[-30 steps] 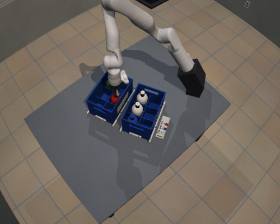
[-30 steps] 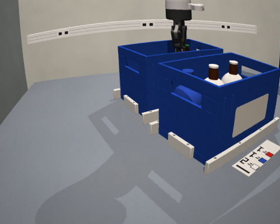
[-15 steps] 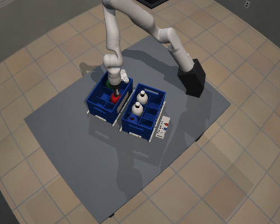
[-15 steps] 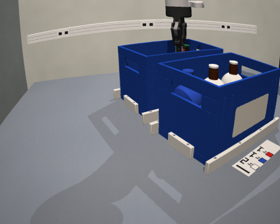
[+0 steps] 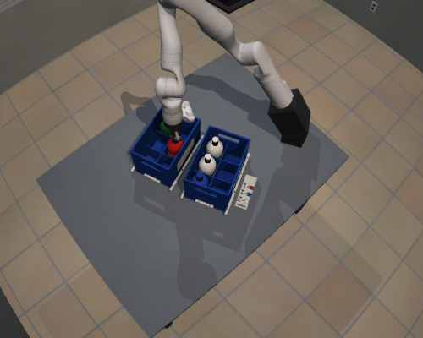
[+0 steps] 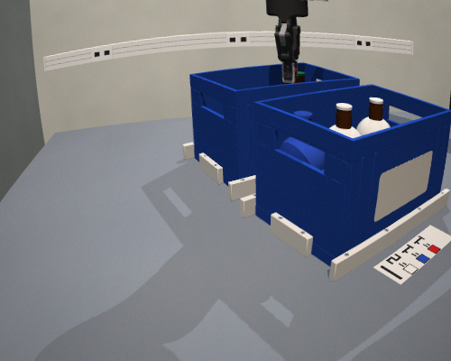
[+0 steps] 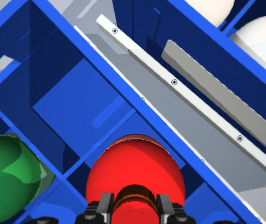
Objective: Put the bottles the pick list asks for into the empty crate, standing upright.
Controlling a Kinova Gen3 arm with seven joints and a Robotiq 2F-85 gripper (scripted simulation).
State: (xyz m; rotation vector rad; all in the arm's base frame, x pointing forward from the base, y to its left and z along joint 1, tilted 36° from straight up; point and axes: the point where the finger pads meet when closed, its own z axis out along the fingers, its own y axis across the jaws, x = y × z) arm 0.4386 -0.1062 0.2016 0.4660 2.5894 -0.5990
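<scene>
Right now my hand is 70 mm above the red-label bottle. Also, from my hand: white bottle (120 mm behind, 110 mm to the left, 100 mm below); green-label bottle (110 mm to the right, 100 mm below, 50 mm behind); blue-label bottle (180 mm to the left, 100 mm below, 40 mm ahead).
</scene>
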